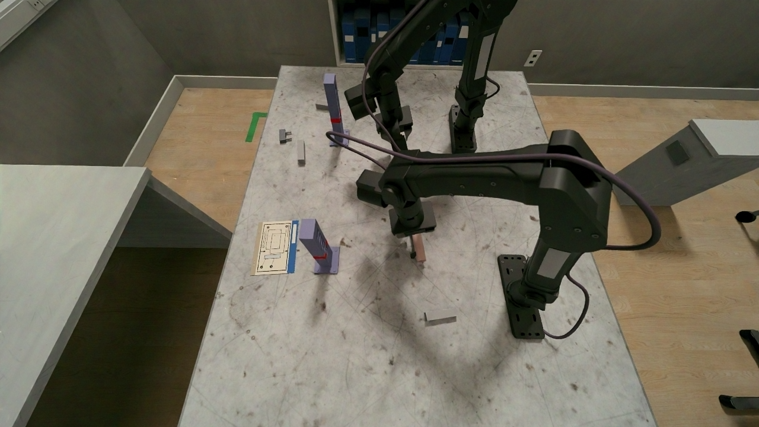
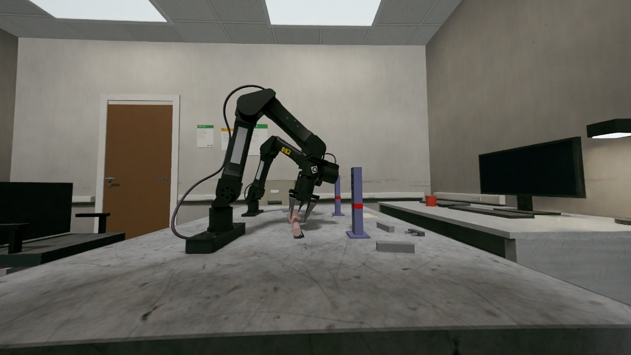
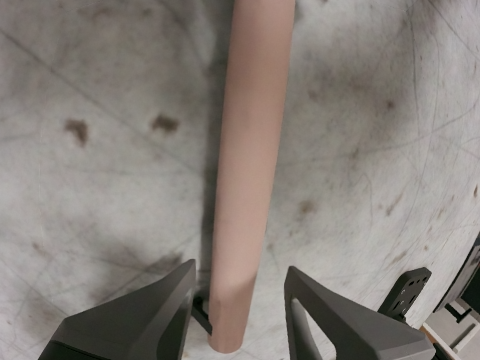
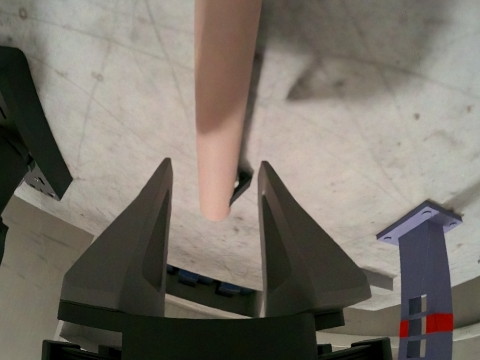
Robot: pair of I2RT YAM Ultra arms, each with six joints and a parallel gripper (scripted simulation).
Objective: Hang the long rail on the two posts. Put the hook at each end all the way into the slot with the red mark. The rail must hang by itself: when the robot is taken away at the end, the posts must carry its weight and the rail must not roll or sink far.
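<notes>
Right now the pink rail is 15 cm to the left of my right hand and 3 cm below it. Also, from my right hand: grey part: 37 cm ahead, 10 cm to the right, 4 cm below; then paper card: 38 cm ahead, 29 cm to the left, 5 cm below.
</notes>
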